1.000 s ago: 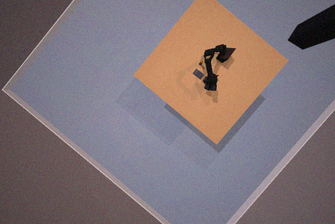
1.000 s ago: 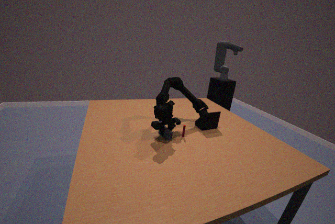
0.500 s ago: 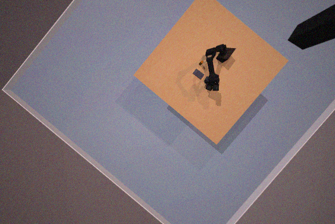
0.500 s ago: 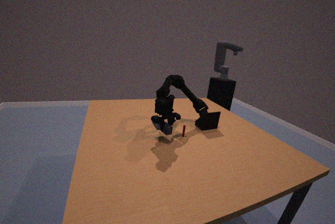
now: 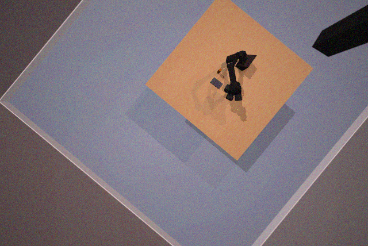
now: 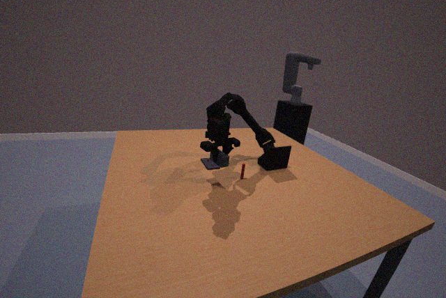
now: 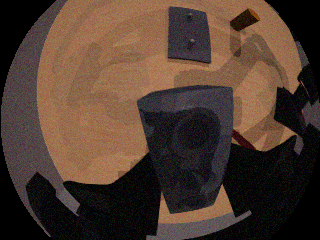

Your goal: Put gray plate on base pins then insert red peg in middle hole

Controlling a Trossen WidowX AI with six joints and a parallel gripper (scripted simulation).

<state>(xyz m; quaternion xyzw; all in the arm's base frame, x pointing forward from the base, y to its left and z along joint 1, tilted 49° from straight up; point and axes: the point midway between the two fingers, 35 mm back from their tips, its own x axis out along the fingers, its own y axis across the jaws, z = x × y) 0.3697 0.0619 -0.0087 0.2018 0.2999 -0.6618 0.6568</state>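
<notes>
My gripper tip is 3 cm past the base, 15 cm to the left of it and 9 cm above it. From my gripper tip the other things lie so: gray plate 3 cm above; red peg 12 cm behind, 4 cm to the left, 5 cm below.
</notes>
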